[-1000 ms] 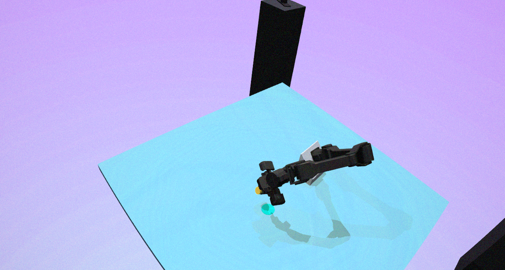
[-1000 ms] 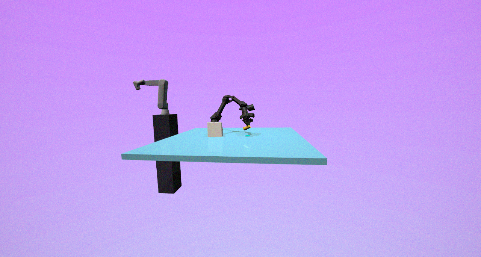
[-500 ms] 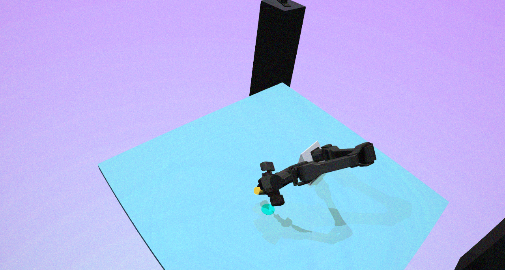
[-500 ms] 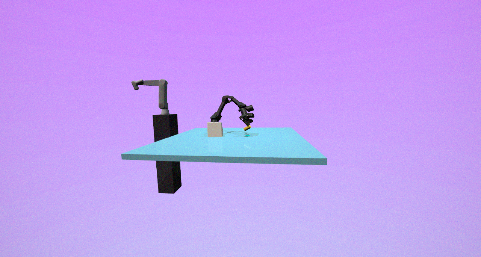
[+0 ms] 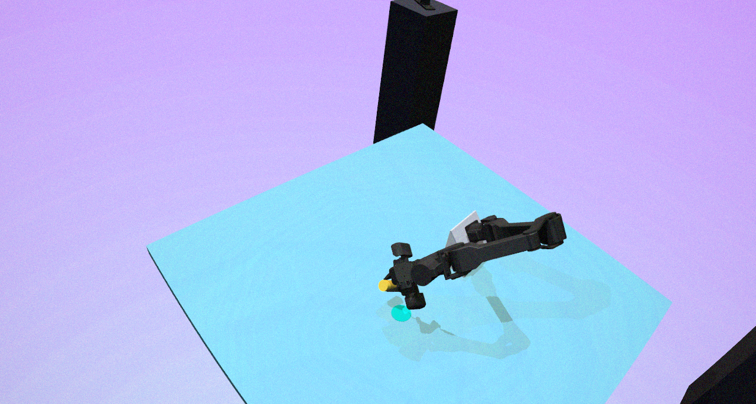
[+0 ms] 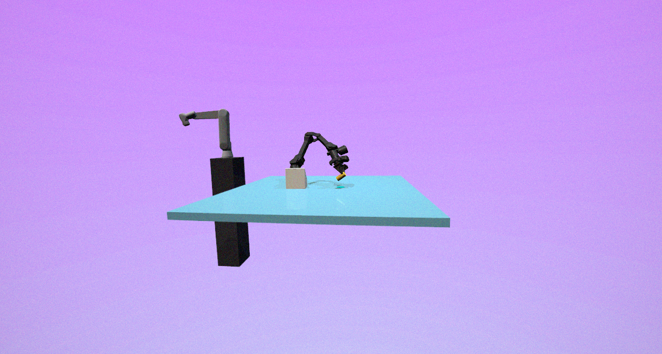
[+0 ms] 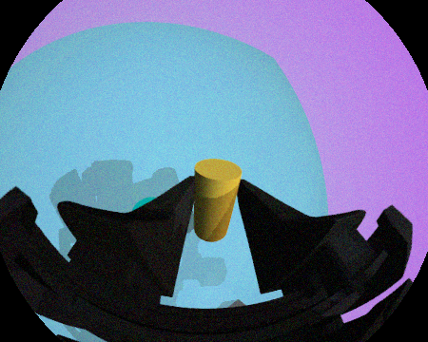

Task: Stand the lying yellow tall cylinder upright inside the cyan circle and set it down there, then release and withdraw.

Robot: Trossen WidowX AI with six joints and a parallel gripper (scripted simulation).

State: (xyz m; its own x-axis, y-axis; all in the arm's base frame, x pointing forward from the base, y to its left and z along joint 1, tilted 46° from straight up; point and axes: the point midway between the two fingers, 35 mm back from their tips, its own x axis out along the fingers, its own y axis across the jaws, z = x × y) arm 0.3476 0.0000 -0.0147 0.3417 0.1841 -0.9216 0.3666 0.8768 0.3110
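Now: gripper tip 100 mm above the cyan circle, 60 mm to the right of it and 30 mm past it. Round my gripper tip: yellow cylinder (20 mm behind, 10 mm below).
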